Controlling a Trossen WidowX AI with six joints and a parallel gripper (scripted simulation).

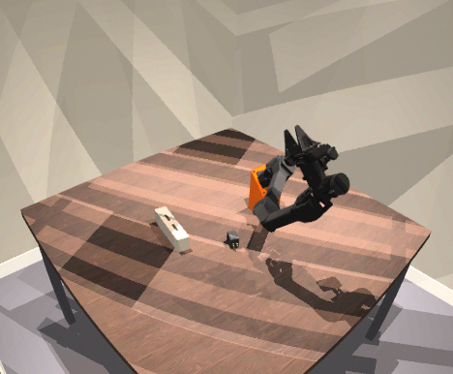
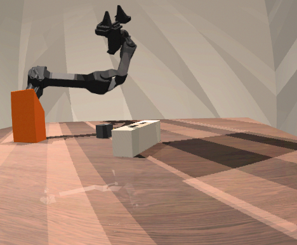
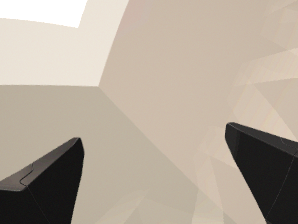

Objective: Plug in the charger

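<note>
Now: gripper tip 48 cm above the charger, 16 cm to the left of it and 4 cm short of it.
</note>
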